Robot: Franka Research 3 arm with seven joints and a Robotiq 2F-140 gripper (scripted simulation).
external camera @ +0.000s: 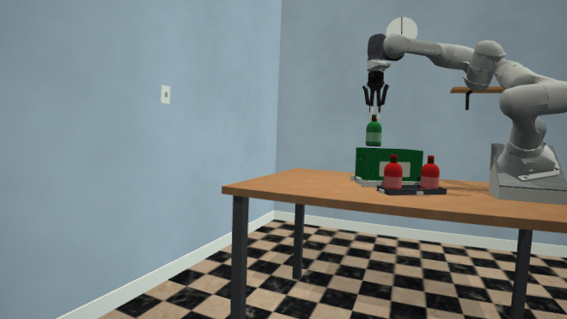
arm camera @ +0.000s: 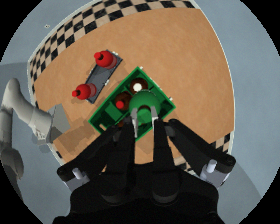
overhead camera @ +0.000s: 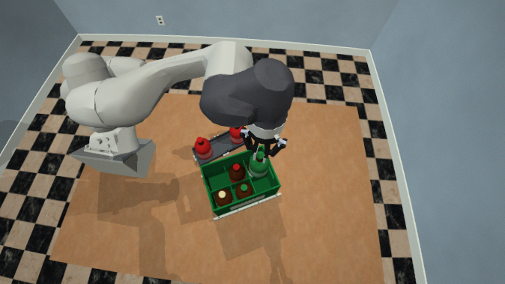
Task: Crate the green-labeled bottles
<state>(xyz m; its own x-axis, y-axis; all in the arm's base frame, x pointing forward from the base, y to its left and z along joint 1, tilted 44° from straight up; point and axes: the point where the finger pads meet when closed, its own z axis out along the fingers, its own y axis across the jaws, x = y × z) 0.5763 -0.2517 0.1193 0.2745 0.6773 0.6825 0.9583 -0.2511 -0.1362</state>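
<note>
Now: the green-labeled bottle 9 cm below my hand. The rest, counted from my hand: green crate 7 cm behind, 2 cm to the right, 27 cm below; dark tray 17 cm behind, 18 cm to the left, 34 cm below.
</note>
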